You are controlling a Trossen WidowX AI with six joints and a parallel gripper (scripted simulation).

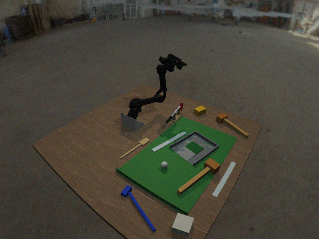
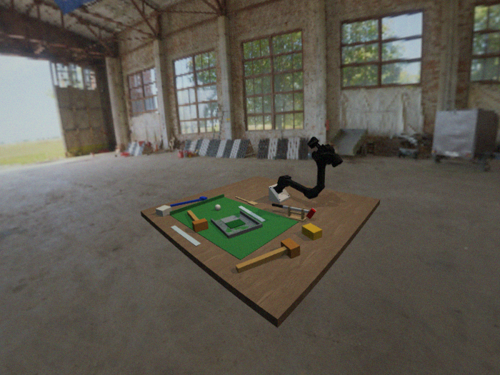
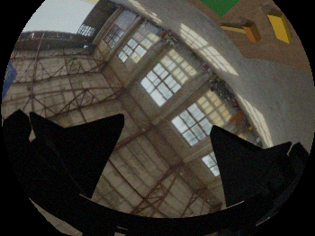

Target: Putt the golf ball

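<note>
Right now the tan paddle is 20 mm behind my gripper tip, 550 mm to the right of it and 430 mm below it. From my gripper tip the other things lie so: red putter (10 mm ahead, 120 mm to the right, 380 mm below); yellow block (140 mm ahead, 70 mm to the left, 410 mm below); wooden stand (10 mm ahead, 100 mm to the right, 400 mm below).
</note>
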